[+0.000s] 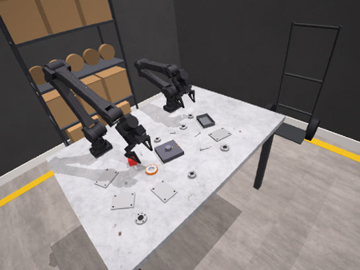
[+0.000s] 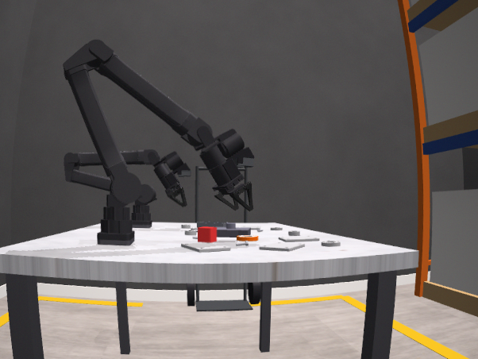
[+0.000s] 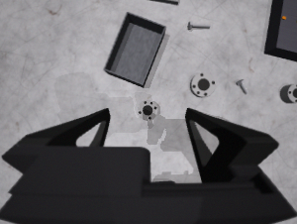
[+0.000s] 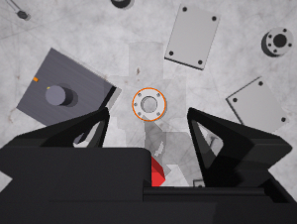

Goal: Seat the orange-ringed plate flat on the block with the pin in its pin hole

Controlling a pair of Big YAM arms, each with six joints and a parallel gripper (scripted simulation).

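Now: the orange-ringed plate 20 mm ahead of my right hand and 90 mm below it. Also, from my right hand: red cube 110 mm behind, 30 mm to the right, 80 mm below; then dark tray 40 mm behind, 500 mm to the left, 90 mm below; then dark grey block 180 mm to the left, 80 mm below.
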